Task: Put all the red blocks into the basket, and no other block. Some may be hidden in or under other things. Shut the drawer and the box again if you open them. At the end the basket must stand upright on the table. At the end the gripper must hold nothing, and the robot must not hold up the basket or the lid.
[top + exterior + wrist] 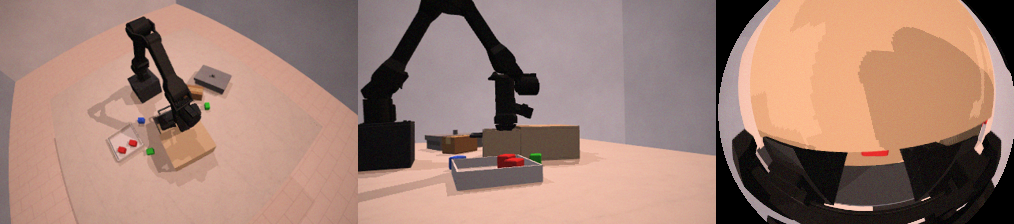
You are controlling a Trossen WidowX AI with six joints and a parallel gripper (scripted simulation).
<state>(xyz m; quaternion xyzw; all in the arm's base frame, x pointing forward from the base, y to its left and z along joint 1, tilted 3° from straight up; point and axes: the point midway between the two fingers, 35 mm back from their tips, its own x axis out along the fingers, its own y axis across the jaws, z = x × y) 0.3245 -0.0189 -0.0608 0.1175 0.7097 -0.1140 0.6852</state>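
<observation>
Right now the drawer is 2 cm to the right of my hand, 2 cm below it and 2 cm behind it. Also, from my hand: small brown box 18 cm to the left, 10 cm behind, 2 cm below; tan drawer cabinet 6 cm ahead, 4 cm to the right, 2 cm below; blue block 16 cm behind, 13 cm to the right, 5 cm below.
</observation>
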